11 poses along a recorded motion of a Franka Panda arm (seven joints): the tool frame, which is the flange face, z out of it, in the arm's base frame.
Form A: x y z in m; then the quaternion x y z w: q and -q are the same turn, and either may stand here.
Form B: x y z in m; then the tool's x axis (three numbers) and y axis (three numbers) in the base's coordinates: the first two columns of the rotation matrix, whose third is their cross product. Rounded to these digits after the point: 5 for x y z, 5 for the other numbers.
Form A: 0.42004 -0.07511 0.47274 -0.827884 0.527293 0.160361 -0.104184
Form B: 0.42004 -0.07511 0.47274 0.39249 -0.90649 -0.15565 -0.83966 -0.42222 0.34162
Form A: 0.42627 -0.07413 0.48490 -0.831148 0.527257 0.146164 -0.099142
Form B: 0.42627 -0.07413 0.48490 0.40127 -0.90544 -0.13842 -0.84748 -0.42434 0.31894
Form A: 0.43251 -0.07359 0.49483 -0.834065 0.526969 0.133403 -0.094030
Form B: 0.43251 -0.07359 0.49483 0.40901 -0.90414 -0.12343 -0.85397 -0.42692 0.29745
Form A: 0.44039 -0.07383 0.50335 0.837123 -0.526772 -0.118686 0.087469
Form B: 0.44039 -0.07383 0.50335 0.41685 -0.90271 -0.10656 -0.86118 -0.42972 0.27149
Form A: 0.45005 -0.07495 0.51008 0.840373 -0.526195 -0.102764 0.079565
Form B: 0.45005 -0.07495 0.51008 0.42512 -0.90075 -0.08899 -0.86805 -0.43358 0.24188
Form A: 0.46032 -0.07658 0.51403 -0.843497 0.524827 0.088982 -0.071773
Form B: 0.46032 -0.07658 0.51403 0.43328 -0.89815 -0.07478 -0.87261 -0.43881 0.21448
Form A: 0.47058 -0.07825 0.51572 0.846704 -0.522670 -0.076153 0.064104
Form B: 0.47058 -0.07825 0.51572 0.44203 -0.89486 -0.06195 -0.87533 -0.44541 0.18816
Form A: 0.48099 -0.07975 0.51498 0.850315 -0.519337 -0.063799 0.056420
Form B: 0.48099 -0.07975 0.51498 0.45244 -0.89040 -0.04990 -0.87600 -0.45421 0.16222
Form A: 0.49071 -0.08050 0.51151 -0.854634 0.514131 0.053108 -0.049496
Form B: 0.49071 -0.08050 0.51151 0.46570 -0.88404 -0.03988 -0.87353 -0.46644 0.13921
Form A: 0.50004 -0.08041 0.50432 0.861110 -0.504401 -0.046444 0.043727
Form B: 0.50004 -0.08041 0.50432 0.48685 -0.87275 -0.03587 -0.86463 -0.48734 0.12216
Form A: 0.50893 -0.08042 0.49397 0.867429 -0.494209 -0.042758 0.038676
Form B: 0.50893 -0.08042 0.49397 0.50786 -0.86069 -0.03595 -0.85408 -0.50852 0.10936
